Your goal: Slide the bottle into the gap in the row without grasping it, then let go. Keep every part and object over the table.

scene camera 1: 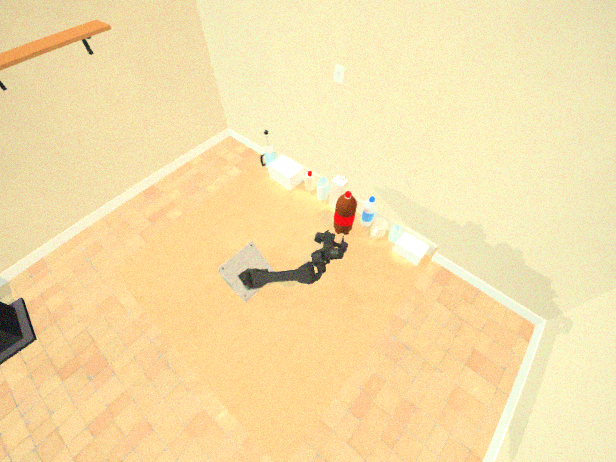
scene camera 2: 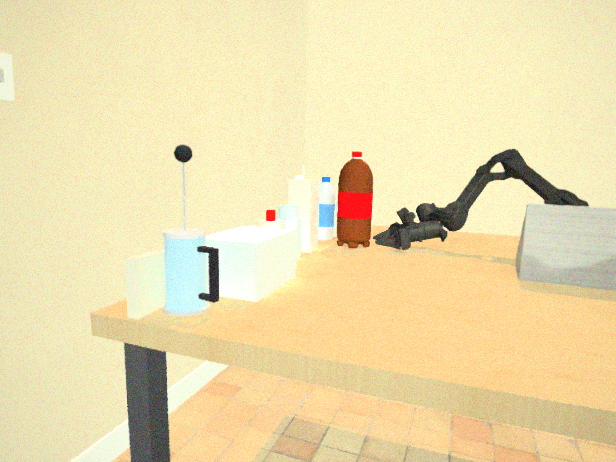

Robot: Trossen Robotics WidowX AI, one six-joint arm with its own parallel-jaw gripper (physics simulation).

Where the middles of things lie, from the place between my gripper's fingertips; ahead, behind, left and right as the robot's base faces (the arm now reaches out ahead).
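As for the brown bottle (scene camera 2: 355, 185), my hand is 13 cm below it, 7 cm short of it and 1 cm to the right of it. The blue-capped bottle (scene camera 2: 326, 193) is 8 cm above my hand, 20 cm ahead of it and 6 cm to the right of it. Then there is the carton (scene camera 2: 304, 193), and that one sits 10 cm above my hand, 18 cm ahead of it and 15 cm to the left of it.
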